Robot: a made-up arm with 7 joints. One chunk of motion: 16 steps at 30 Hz.
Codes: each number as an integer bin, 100 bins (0 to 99) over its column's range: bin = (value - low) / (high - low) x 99, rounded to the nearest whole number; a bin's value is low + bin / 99 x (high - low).
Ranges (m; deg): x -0.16..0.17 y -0.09..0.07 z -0.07..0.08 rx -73..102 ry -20..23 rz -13..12
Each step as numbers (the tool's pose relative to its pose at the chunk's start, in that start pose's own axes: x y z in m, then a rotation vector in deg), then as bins.
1 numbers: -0.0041 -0.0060 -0.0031 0.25 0.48 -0.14
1 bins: 47 52 44 41 47 51
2 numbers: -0.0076 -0.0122 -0.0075 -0.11 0.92 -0.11
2 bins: 46 48 41 41 48 51
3 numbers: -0.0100 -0.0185 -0.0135 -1.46 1.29 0.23
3 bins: 45 44 37 40 49 52
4 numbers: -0.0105 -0.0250 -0.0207 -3.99 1.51 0.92
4 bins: 45 40 33 39 50 55
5 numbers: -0.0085 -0.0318 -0.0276 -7.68 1.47 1.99
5 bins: 45 36 28 37 49 59
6 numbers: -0.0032 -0.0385 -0.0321 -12.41 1.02 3.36
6 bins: 47 32 25 34 48 65
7 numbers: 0.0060 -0.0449 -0.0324 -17.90 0.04 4.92
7 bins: 50 28 25 31 46 71
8 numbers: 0.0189 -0.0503 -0.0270 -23.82 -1.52 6.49
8 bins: 54 25 28 28 43 77
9 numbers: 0.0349 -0.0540 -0.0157 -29.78 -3.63 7.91
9 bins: 58 22 36 24 38 83
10 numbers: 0.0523 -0.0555 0.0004 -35.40 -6.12 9.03
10 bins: 64 21 46 21 32 87
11 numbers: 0.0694 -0.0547 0.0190 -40.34 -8.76 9.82
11 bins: 69 22 59 18 26 90
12 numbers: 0.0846 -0.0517 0.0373 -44.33 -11.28 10.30
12 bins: 73 24 71 16 20 92
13 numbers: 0.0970 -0.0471 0.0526 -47.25 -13.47 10.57
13 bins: 77 27 81 15 15 93
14 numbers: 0.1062 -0.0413 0.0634 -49.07 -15.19 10.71
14 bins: 80 30 88 14 11 94
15 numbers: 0.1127 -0.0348 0.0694 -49.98 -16.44 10.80
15 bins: 82 34 92 13 8 94
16 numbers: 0.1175 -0.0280 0.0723 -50.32 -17.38 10.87
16 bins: 83 38 94 13 6 95
